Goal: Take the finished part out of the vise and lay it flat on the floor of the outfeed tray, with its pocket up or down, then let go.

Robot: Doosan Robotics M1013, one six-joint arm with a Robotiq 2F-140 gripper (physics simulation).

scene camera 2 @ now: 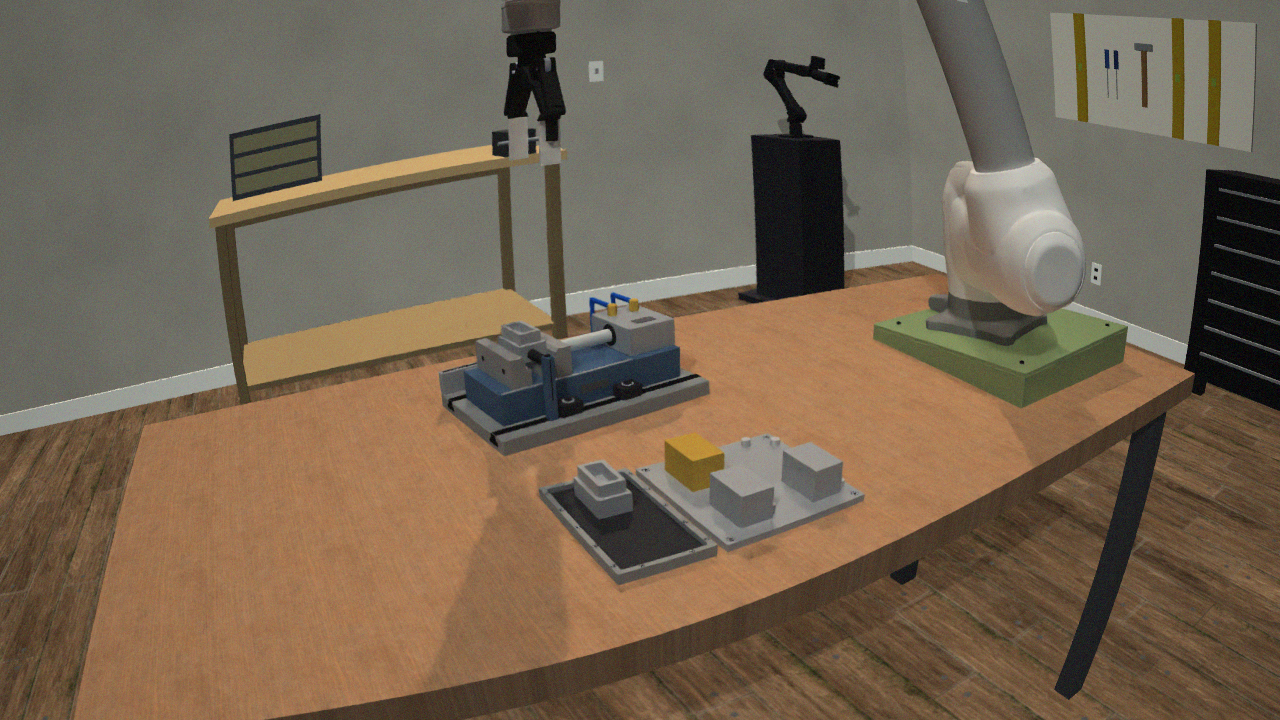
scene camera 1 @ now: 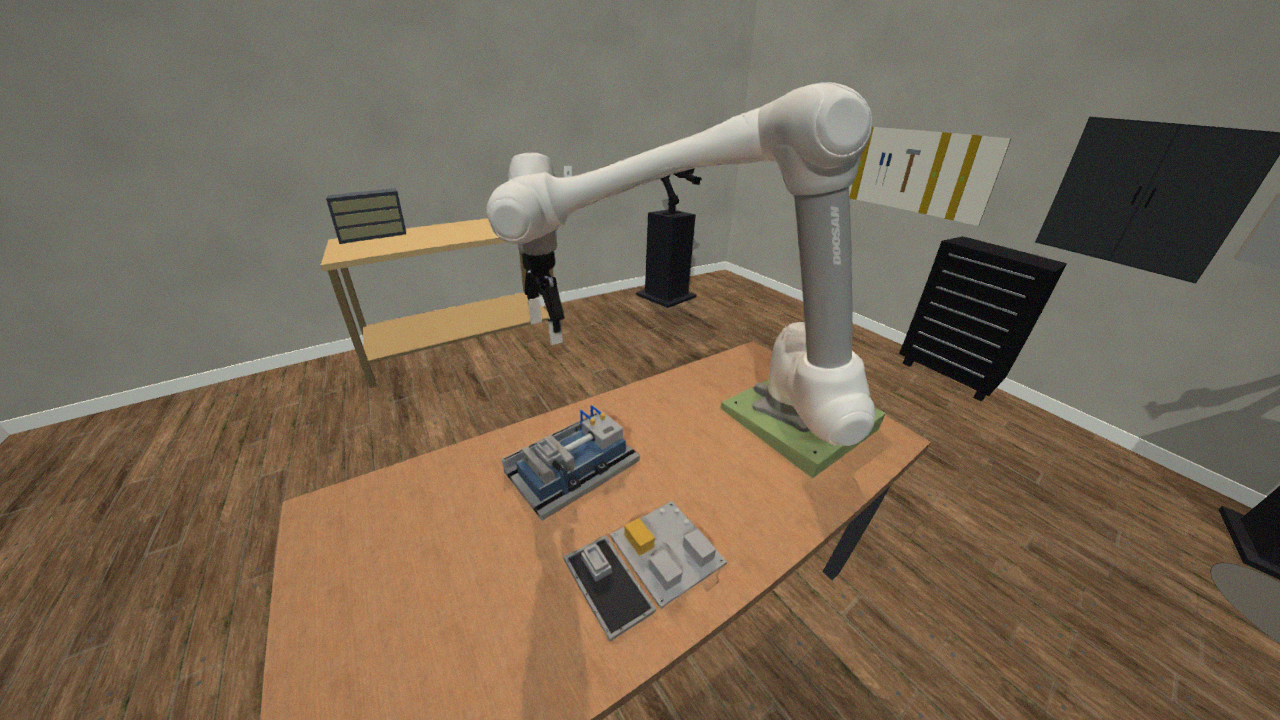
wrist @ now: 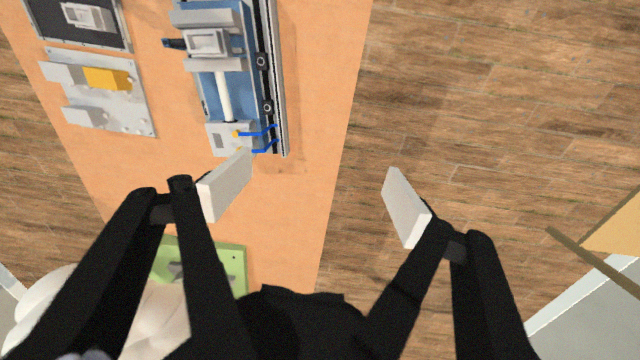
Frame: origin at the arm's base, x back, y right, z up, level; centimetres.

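Seen in the pictures: gripper, fingertip midpoint: (scene camera 2: 533, 161) (scene camera 1: 545, 332) (wrist: 318, 171); arm's base, link origin: (scene camera 2: 989, 324) (scene camera 1: 790, 406).
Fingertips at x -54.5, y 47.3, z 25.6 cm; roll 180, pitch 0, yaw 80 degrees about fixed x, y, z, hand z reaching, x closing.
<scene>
Offsets run from my fingertips to a thing's top centre.
The finished part {dx -13.6, dy -18.4, dz -18.3 cm} (scene camera 1: 547, 445) (scene camera 2: 520, 333) (wrist: 204, 43) is a small grey block, pocket up, between the jaws of the blue and grey vise {dx -6.9, dy -18.5, dz -19.9 cm} (scene camera 1: 586, 462) (scene camera 2: 501, 398) (wrist: 242, 92). The outfeed tray (scene camera 1: 620, 611) (scene camera 2: 646, 542) (wrist: 50, 21) has a dark floor and a grey rim. A similar grey part {dx -20.2, dy -44.3, dz -25.7 cm} (scene camera 1: 596, 560) (scene camera 2: 602, 488) (wrist: 86, 17) sits at one end of it, pocket up. My gripper (scene camera 1: 546, 324) (scene camera 2: 534, 154) (wrist: 318, 171) is open and empty, high above and beyond the vise. In the wrist view the vise lies above and left of the space between the fingers.
A light plate {dx -6.7, dy -51.5, dz -29.0 cm} (scene camera 1: 666, 521) (scene camera 2: 756, 458) (wrist: 125, 116) beside the tray carries a yellow block {dx -10.0, dy -46.2, dz -25.4 cm} (scene camera 1: 639, 535) (scene camera 2: 693, 461) (wrist: 107, 79) and two grey blocks. Blue hoses rise at the vise's actuator end. The arm stands on a green base (scene camera 1: 810, 454) (scene camera 2: 1029, 380) (wrist: 239, 271). A wooden shelf (scene camera 1: 425, 240) (scene camera 2: 358, 183) stands behind.
</scene>
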